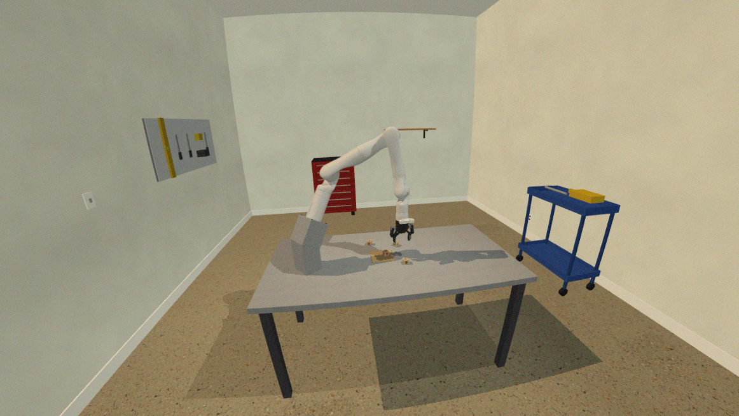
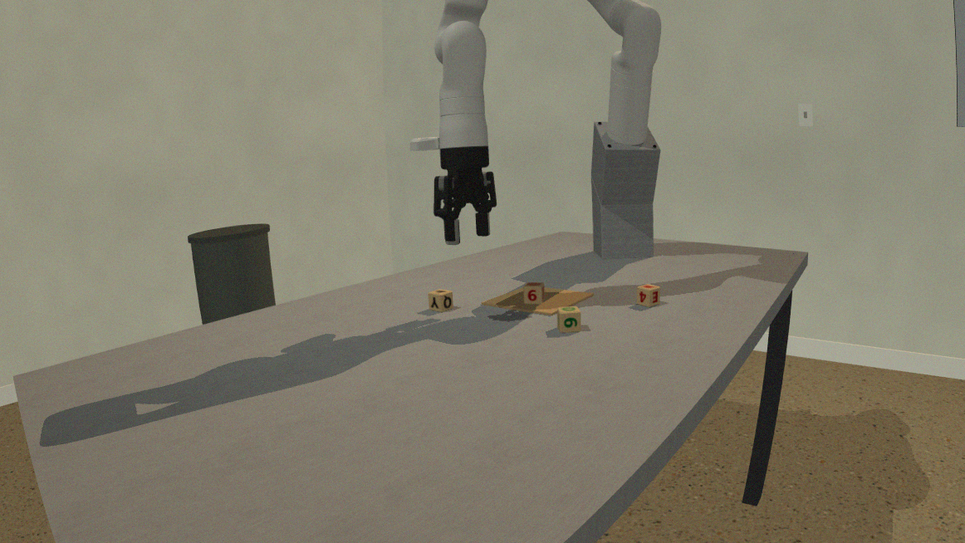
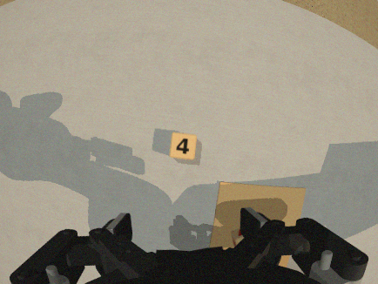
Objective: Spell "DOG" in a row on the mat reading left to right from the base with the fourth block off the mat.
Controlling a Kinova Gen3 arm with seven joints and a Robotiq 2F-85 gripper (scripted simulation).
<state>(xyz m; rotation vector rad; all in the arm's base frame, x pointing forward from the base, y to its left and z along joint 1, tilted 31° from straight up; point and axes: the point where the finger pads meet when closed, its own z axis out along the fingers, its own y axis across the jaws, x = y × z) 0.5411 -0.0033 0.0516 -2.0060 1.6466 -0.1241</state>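
Right now the G block is 110 mm below my hand, 60 mm to the right of it and 20 mm ahead of it. From my hand the other things lie so: O block (100 mm below, 100 mm behind, 50 mm to the left); tan mat (120 mm below, 120 mm behind, 40 mm to the left); D block (180 mm to the left, 110 mm below, 20 mm behind).
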